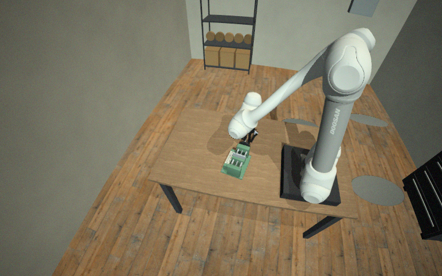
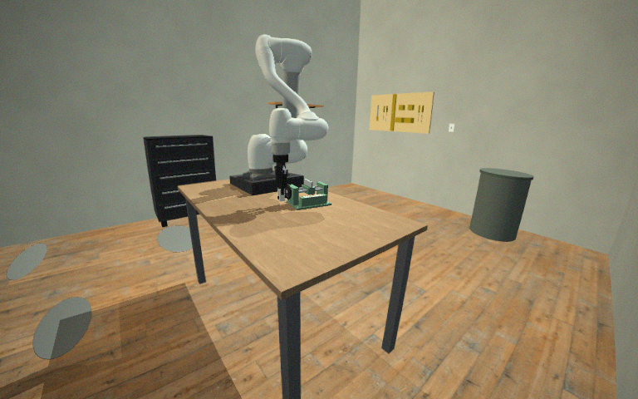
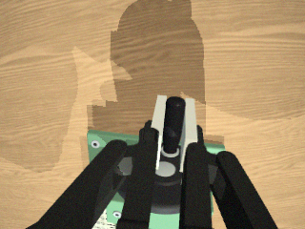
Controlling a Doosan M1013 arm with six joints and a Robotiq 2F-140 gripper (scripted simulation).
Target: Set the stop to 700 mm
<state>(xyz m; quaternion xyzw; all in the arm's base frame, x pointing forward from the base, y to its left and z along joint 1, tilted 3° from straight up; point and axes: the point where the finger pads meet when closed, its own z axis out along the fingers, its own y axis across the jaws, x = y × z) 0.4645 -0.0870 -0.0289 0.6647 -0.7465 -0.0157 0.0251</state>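
Right now the black crank handle is 20 mm below my hand. Round my hand: green stop fixture: 30 mm ahead, 150 mm to the left, 30 mm above.
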